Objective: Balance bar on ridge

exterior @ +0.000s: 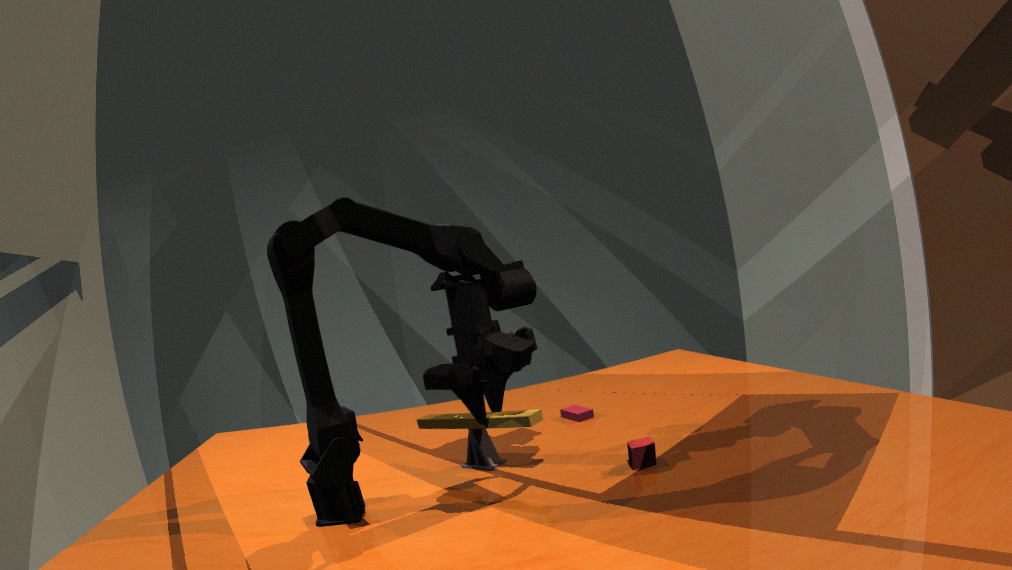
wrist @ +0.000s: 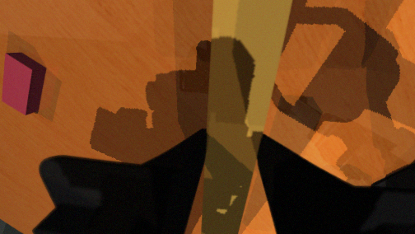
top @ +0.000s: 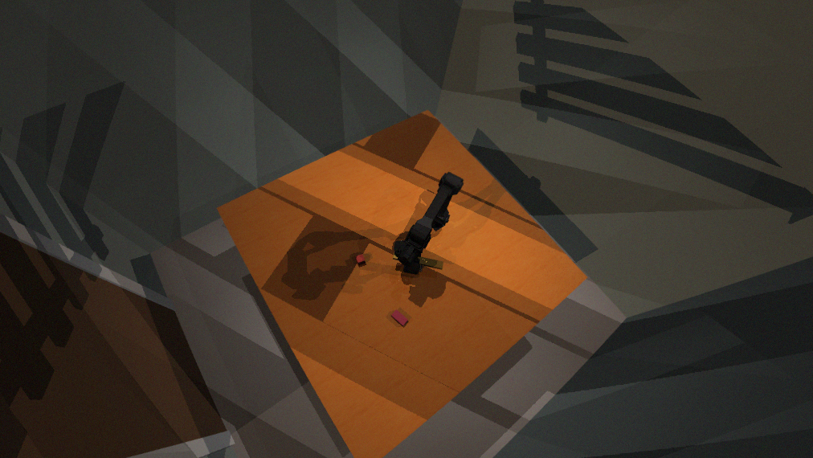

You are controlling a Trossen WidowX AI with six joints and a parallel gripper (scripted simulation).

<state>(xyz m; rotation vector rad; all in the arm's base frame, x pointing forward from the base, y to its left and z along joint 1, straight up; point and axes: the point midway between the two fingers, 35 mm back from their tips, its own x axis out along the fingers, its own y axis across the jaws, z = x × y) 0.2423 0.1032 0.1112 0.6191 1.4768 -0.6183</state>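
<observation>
Right now my gripper tip is 20 mm to the right of the yellow bar and 20 mm past it. The rest, counted from my gripper tip: flat pink block 180 mm ahead, 170 mm to the left, 70 mm below; then red cube 180 mm ahead, 140 mm to the right, 60 mm below.
</observation>
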